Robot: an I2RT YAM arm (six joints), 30 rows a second.
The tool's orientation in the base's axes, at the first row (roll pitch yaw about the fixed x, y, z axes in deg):
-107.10 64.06 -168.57
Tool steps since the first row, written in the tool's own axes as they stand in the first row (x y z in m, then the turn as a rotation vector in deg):
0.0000 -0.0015 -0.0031 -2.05 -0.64 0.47
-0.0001 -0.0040 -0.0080 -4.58 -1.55 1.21
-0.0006 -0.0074 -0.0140 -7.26 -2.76 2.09
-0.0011 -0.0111 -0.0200 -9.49 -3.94 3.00
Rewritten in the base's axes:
-0.0026 0.0021 0.0010 0.59 -0.53 2.05
-0.0067 0.0053 0.0028 1.29 -1.38 4.61
-0.0118 0.0090 0.0054 1.89 -2.48 7.41
-0.0172 0.0127 0.0082 2.32 -3.64 9.80

